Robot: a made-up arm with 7 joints.
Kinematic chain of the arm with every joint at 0, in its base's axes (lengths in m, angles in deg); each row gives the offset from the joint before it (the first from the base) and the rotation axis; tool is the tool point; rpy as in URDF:
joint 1: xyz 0 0 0.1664 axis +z
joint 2: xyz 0 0 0 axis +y
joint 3: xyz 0 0 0.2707 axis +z
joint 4: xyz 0.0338 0 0 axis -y
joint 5: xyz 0.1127 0 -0.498 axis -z
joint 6: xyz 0 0 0 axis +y
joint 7: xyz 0.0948 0 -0.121 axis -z
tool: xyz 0 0 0 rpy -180 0 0
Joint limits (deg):
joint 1: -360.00..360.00
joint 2: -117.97..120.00
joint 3: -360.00..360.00
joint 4: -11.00..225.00
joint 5: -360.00..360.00
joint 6: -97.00..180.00
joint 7: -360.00..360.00
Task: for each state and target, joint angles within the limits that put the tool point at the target. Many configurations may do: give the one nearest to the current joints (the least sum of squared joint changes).
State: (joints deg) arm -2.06 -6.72 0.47 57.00 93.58 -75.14 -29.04
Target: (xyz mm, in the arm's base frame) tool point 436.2 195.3 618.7
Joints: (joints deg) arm 16.92 -9.91 22.21 84.57 79.89 -57.79 -29.04
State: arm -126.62 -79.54 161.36 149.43 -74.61 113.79 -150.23
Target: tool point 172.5 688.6 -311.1
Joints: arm -94.13 -101.91 180.20 142.96 -74.30 94.68 -150.23
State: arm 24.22 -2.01 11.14 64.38 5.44 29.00 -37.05
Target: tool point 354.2 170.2 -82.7
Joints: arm 19.34 -7.85 6.64 21.80 4.88 47.86 -37.05
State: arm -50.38 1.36 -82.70 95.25 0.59 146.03 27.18
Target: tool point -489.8 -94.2 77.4
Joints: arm -49.82 -33.95 -117.28 70.33 -9.26 123.17 27.18
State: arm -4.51 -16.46 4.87 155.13 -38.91 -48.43 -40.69
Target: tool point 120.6 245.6 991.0
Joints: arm 9.66 -4.55 26.10 133.32 -46.02 -26.92 -40.69
